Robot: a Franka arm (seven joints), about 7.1 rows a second.
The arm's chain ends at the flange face. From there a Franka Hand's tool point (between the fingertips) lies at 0.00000 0.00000 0.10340 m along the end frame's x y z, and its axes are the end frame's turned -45 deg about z.
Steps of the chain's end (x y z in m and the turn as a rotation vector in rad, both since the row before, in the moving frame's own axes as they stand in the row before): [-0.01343, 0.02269, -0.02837, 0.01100, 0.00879, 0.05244]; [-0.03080, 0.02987, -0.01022, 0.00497, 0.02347, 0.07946]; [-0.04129, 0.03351, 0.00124, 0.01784, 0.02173, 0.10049]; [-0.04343, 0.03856, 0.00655, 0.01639, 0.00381, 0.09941]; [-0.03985, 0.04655, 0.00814, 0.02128, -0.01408, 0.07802]
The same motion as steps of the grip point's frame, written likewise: [-0.02409, 0.00642, -0.02838, 0.00156, 0.01399, 0.05244]; [-0.04088, 0.00078, -0.01025, -0.01308, 0.02011, 0.07946]; [-0.05002, -0.00507, 0.00120, -0.00275, 0.02798, 0.10049]; [-0.05646, -0.00429, 0.00654, 0.00890, 0.01428, 0.09941]; [-0.06047, 0.00218, 0.00811, 0.02500, 0.00509, 0.07802]
